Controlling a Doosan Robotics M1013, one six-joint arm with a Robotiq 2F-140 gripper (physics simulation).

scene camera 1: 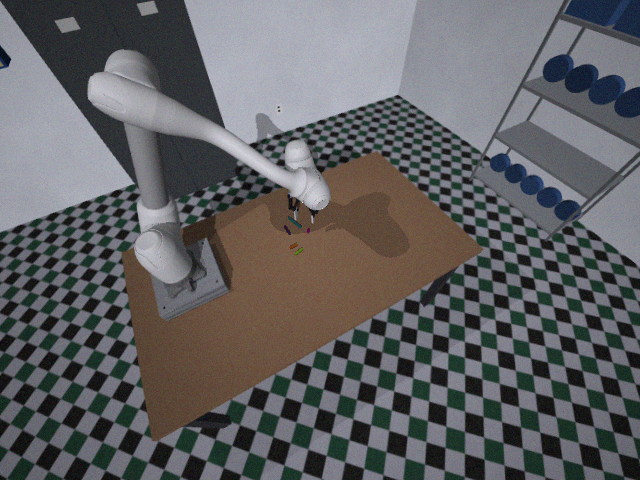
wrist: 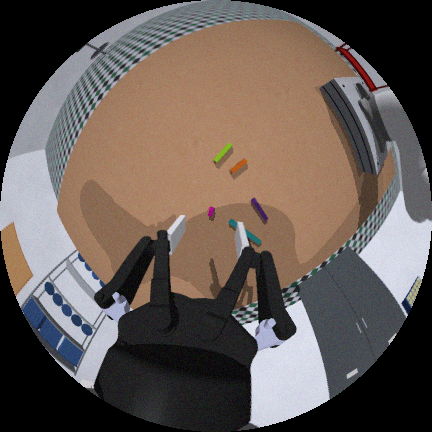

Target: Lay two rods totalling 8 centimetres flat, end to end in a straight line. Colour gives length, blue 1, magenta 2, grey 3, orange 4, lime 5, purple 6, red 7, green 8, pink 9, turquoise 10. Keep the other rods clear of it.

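Frame: origin at the arm's base, x left, y ahead, z down, level; centimetres.
Seen in the pictures: gripper, fingertip midpoint: (scene camera 1: 304,219) (wrist: 209,226); arm's base at its link origin: (scene camera 1: 181,273).
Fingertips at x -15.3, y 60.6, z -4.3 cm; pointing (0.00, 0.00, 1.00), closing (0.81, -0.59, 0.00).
Observation:
Pixels of each thing's middle, then the offset from my fingertips to it. Level surfaces: height alone.
- lime rod at the middle of its body: (wrist: 222,152) (scene camera 1: 298,251) dx -6.8, dy -10.1, dz +10.9 cm
- orange rod at the middle of its body: (wrist: 238,165) (scene camera 1: 293,246) dx -2.4, dy -10.2, dz +10.9 cm
- purple rod at the middle of its body: (wrist: 259,208) (scene camera 1: 287,230) dx +7.9, dy -6.6, dz +10.9 cm
- turquoise rod at the middle of its body: (wrist: 245,231) (scene camera 1: 294,222) dx +9.7, dy -0.3, dz +10.9 cm
- short magenta rod at the middle of its body: (wrist: 210,211) (scene camera 1: 308,231) dx +0.1, dy +1.5, dz +10.9 cm
- brown table at its surface level: dz +11.4 cm
The lime rod (scene camera 1: 298,251) (wrist: 223,153) and the orange rod (scene camera 1: 293,245) (wrist: 239,166) lie flat, side by side and apart. The purple rod (scene camera 1: 287,229) (wrist: 259,210) lies near the turquoise rod (scene camera 1: 294,222) (wrist: 254,239); in the wrist view a finger pad covers part of the turquoise one. The short magenta rod (scene camera 1: 308,230) (wrist: 211,212) lies apart from the others. My gripper (scene camera 1: 304,218) (wrist: 209,226) is open above the table by the turquoise and magenta rods, its pads apart with no rod seen between them. No blue or grey rod shows in either view.
The brown table (scene camera 1: 268,320) (wrist: 165,100) bears the rods. The robot's grey base plate (scene camera 1: 219,284) (wrist: 345,107) is bolted at one end of it. A rack (scene camera 1: 549,31) with blue items stands beyond the table, and a dark cabinet (scene camera 1: 199,77) (wrist: 345,300) stands by the wall.

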